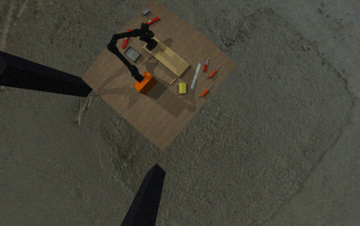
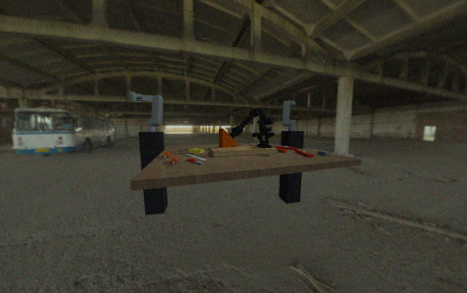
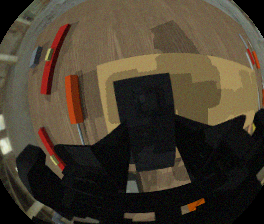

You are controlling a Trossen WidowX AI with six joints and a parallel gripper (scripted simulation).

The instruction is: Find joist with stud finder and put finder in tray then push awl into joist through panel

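My gripper tip is now 230 mm past the grey tray, 100 mm to the right of it and 50 mm above it. From my gripper tip the other things lie so: grey block: 240 mm ahead, 390 mm to the left, 50 mm below; then green light: 20 mm ahead, 30 mm above; then awl: 140 mm behind, 450 mm to the right, 60 mm below.
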